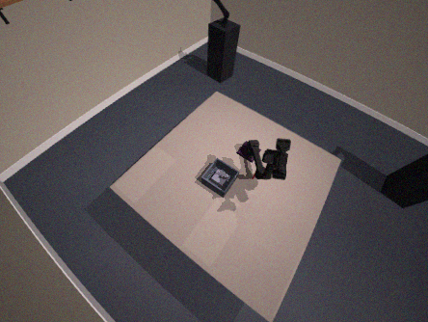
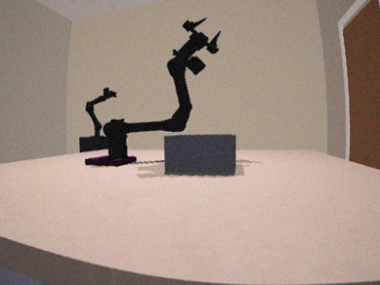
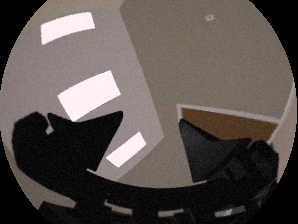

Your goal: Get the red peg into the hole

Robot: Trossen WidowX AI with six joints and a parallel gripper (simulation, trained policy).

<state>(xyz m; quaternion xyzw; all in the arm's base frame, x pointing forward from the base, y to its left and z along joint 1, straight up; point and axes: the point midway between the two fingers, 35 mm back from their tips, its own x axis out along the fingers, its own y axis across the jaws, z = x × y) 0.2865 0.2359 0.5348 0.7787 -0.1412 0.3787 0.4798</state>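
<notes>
My gripper tip is now 54 cm above the red peg, 16 cm past it and 10 cm to the left of it. Also, from my gripper tip: grey-blue box 55 cm below, 27 cm to the right, 2 cm ahead.
</notes>
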